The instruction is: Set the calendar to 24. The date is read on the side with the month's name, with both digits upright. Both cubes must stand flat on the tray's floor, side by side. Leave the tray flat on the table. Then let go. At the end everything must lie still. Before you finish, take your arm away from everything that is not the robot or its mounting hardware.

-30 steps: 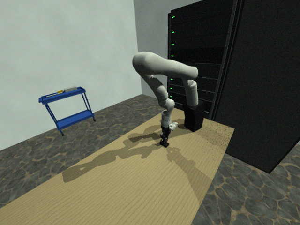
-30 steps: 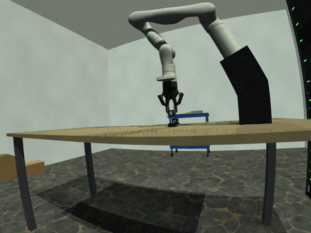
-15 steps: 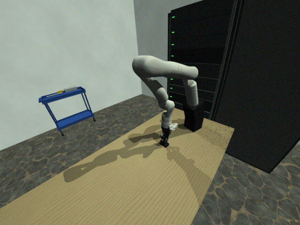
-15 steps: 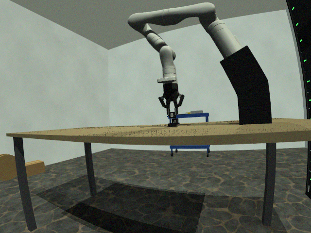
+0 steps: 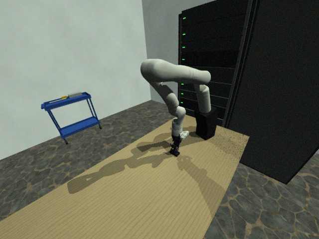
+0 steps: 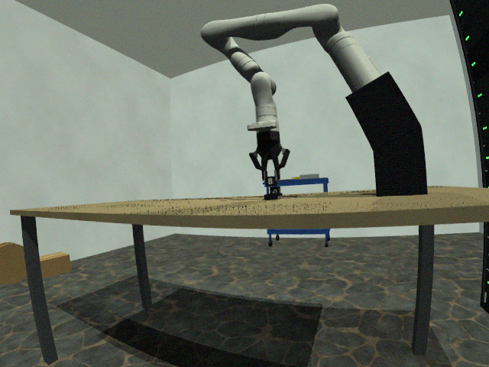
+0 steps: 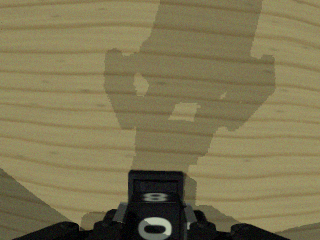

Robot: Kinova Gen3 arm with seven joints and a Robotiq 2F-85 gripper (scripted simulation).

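Now: hand 20 mm above the black cube. Also, from my hand: black tray: 60 mm below, 20 mm to the right; black date cube: 50 mm below, 30 mm to the right, 10 mm behind.
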